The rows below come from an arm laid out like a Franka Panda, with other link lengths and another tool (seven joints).
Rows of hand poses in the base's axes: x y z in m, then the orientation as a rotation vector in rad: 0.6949, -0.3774, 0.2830, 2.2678, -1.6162, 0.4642; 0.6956, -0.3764, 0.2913, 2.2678, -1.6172, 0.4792; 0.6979, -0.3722, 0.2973, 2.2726, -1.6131, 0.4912; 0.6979, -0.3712, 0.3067, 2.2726, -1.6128, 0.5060; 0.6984, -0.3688, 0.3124, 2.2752, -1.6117, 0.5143; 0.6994, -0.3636, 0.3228, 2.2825, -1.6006, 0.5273; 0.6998, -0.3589, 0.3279, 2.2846, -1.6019, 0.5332; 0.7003, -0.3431, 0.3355, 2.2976, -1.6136, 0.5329; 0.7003, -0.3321, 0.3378, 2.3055, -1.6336, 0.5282; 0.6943, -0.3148, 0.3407, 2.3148, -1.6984, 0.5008; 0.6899, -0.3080, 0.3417, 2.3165, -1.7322, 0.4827; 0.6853, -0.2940, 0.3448, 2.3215, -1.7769, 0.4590
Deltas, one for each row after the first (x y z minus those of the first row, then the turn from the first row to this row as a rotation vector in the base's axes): 0.0007, 0.0010, 0.0083, -0.0036, -0.0100, 0.0016; 0.0030, 0.0052, 0.0143, -0.0057, -0.0174, 0.0076; 0.0030, 0.0062, 0.0237, -0.0099, -0.0268, 0.0097; 0.0035, 0.0086, 0.0294, -0.0108, -0.0325, 0.0127; 0.0045, 0.0138, 0.0398, -0.0150, -0.0386, 0.0234; 0.0049, 0.0185, 0.0449, -0.0144, -0.0435, 0.0247; 0.0054, 0.0343, 0.0525, 0.0008, -0.0517, 0.0257; 0.0054, 0.0453, 0.0548, 0.0178, -0.0589, 0.0197; -0.0006, 0.0626, 0.0577, 0.0654, -0.0700, -0.0090; -0.0050, 0.0694, 0.0587, 0.0893, -0.0729, -0.0257; -0.0096, 0.0834, 0.0618, 0.1230, -0.0781, -0.0460
